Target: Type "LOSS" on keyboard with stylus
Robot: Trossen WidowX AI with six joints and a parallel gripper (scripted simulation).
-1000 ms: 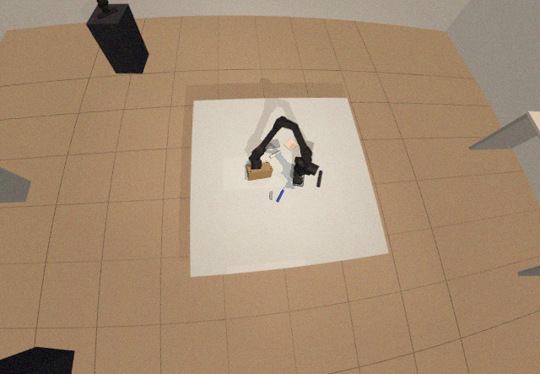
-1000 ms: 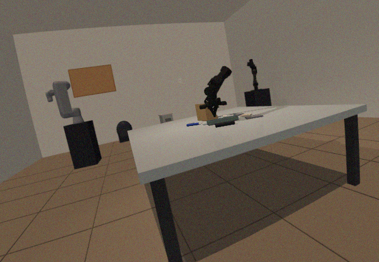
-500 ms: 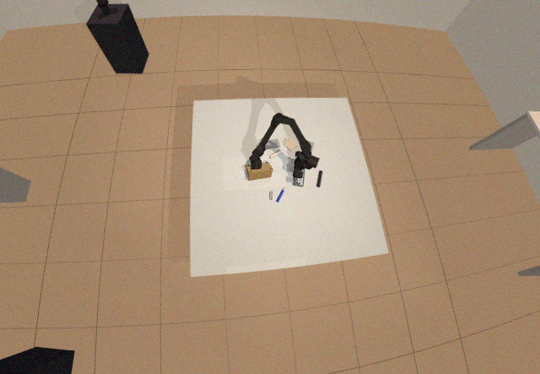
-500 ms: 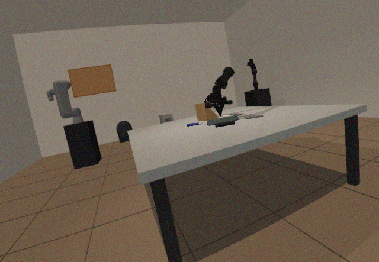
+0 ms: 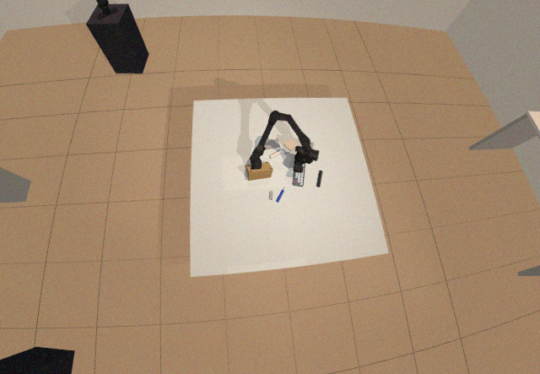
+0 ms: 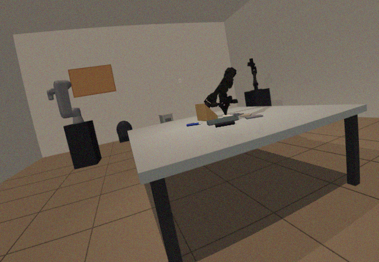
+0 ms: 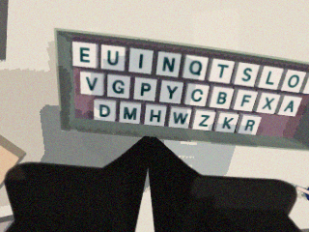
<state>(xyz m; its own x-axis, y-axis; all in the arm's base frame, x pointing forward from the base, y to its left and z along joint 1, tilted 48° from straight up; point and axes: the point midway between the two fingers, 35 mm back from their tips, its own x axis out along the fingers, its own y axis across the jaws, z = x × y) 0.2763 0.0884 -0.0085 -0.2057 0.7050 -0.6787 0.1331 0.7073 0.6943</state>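
Now: the blue stylus 19 cm to the right of my gripper tip, 10 cm behind it and 3 cm below it. Round my gripper tip: pale rod (14 cm behind, 9 cm to the left, 3 cm below); tan block (18 cm to the left, 4 cm below, 3 cm behind); grey stylus tip (17 cm to the right, 9 cm behind, 3 cm below).
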